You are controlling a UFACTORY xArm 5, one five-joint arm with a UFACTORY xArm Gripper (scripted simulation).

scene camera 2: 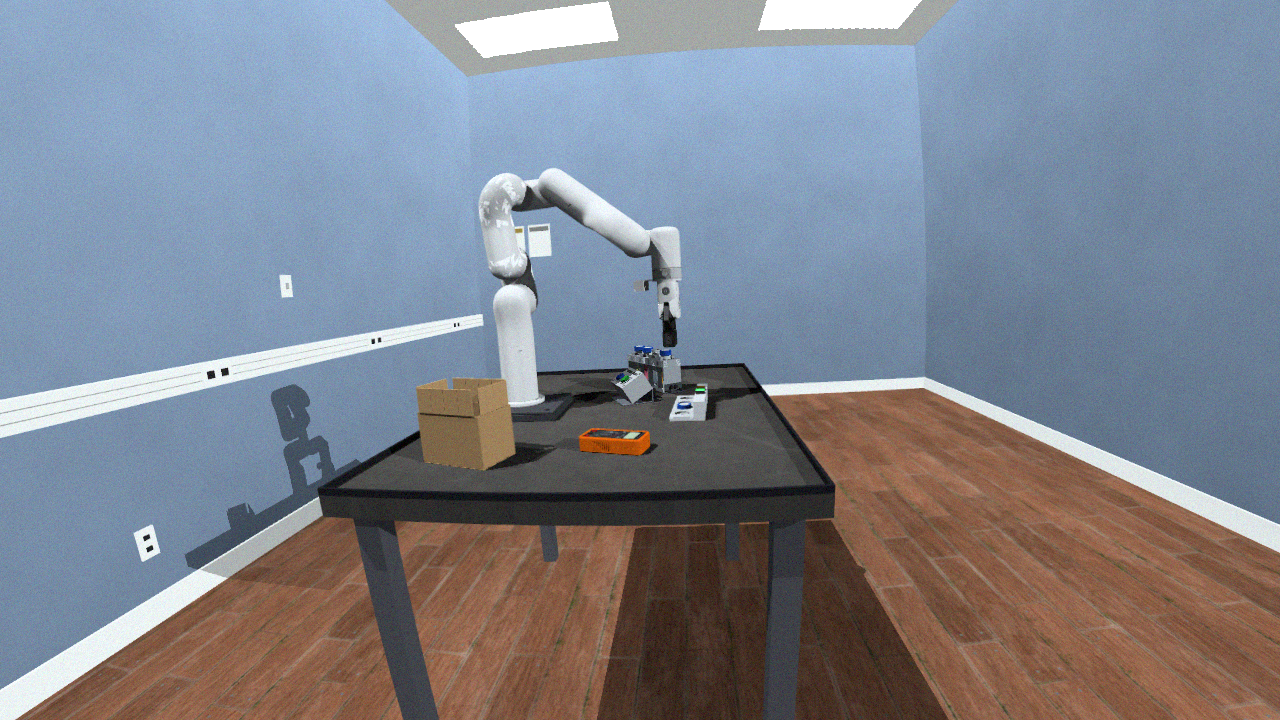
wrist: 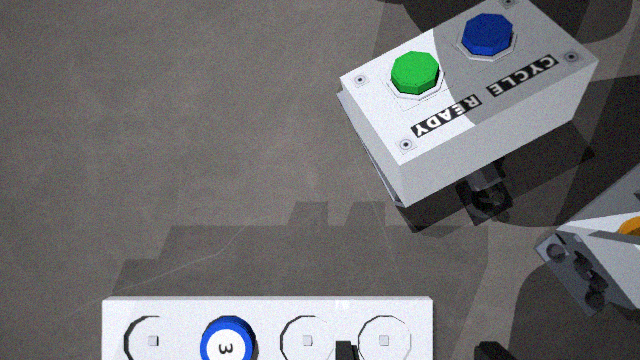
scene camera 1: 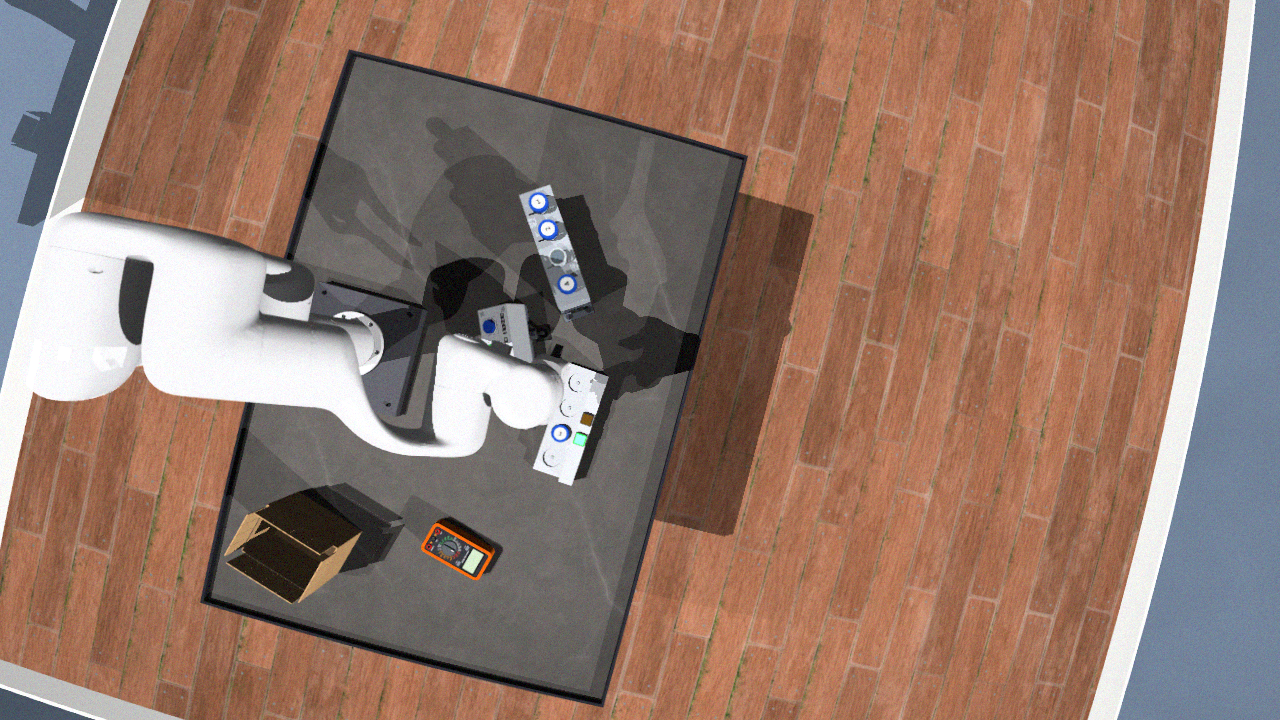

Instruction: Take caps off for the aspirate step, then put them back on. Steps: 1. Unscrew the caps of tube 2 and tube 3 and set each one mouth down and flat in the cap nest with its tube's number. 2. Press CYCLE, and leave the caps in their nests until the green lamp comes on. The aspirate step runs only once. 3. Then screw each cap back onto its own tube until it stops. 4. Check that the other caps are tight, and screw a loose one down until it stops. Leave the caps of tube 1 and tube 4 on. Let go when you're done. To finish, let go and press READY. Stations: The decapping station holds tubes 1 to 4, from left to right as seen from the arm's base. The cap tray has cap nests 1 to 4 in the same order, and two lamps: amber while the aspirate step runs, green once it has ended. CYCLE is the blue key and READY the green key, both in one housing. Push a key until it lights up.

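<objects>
A key housing (wrist: 482, 107) sits 24 cm from the lens.
</objects>
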